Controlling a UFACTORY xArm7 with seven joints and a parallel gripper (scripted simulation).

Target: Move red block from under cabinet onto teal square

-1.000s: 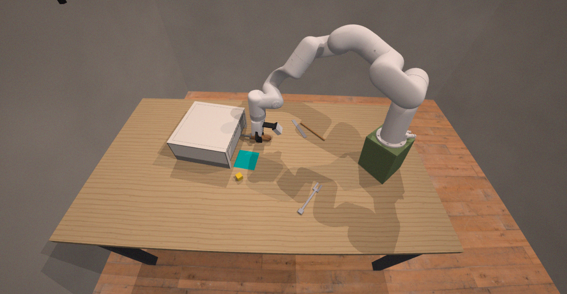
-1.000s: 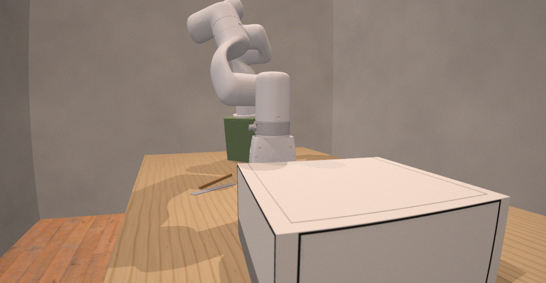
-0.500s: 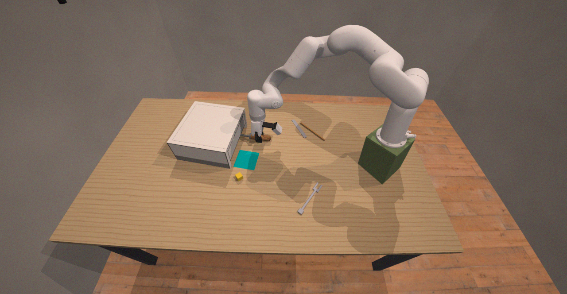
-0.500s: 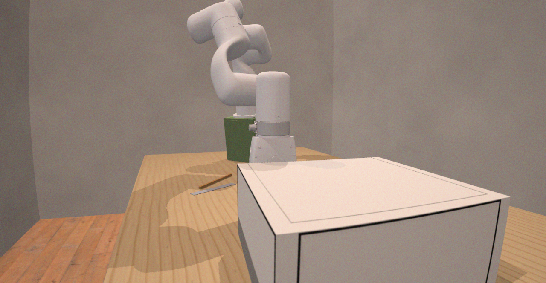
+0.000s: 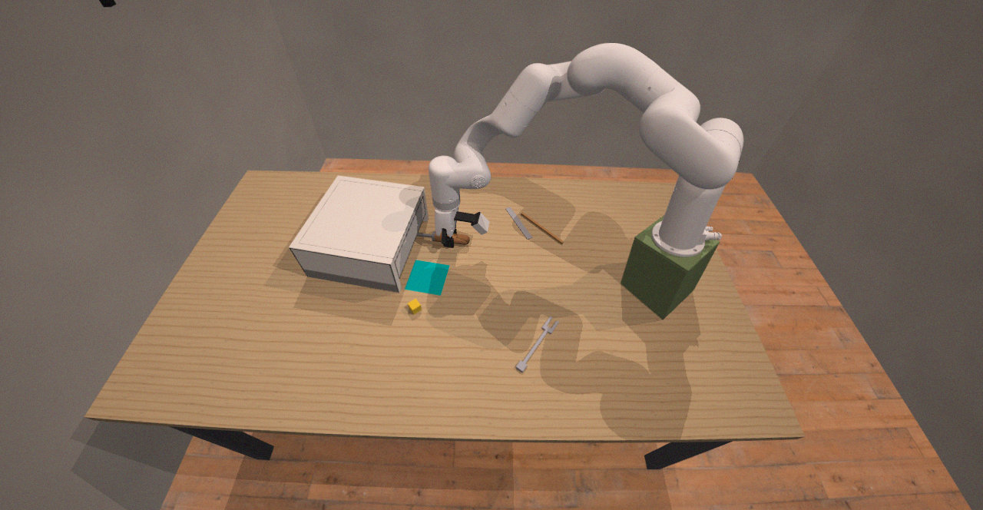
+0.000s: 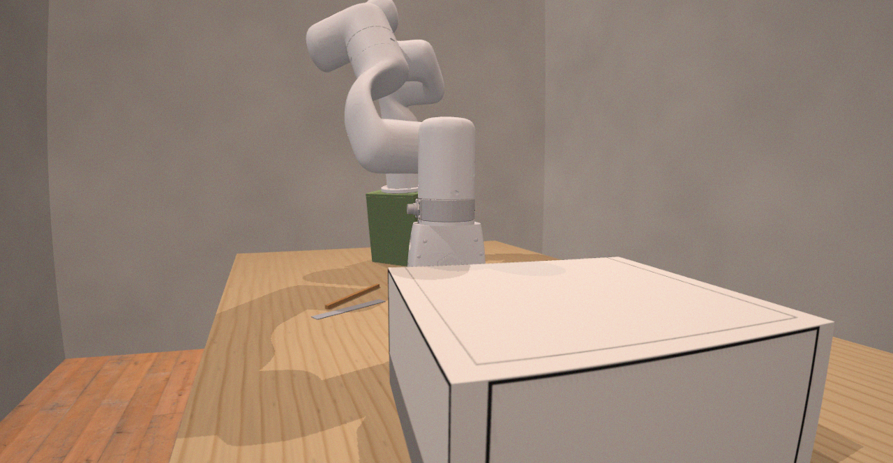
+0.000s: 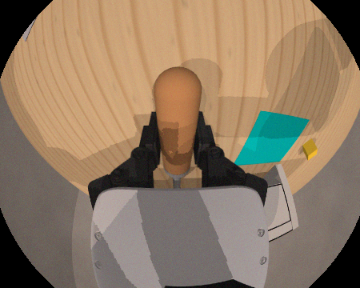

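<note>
My hand is 140 mm to the right of the teal square, 40 mm short of it and 20 mm above it. Round my hand: grey strip: 210 mm behind, 110 mm to the right, 20 mm below; then hook tool: 120 mm ahead, 30 mm to the left, 10 mm below; then red block: 220 mm ahead, 100 mm to the left, 10 mm below.
</note>
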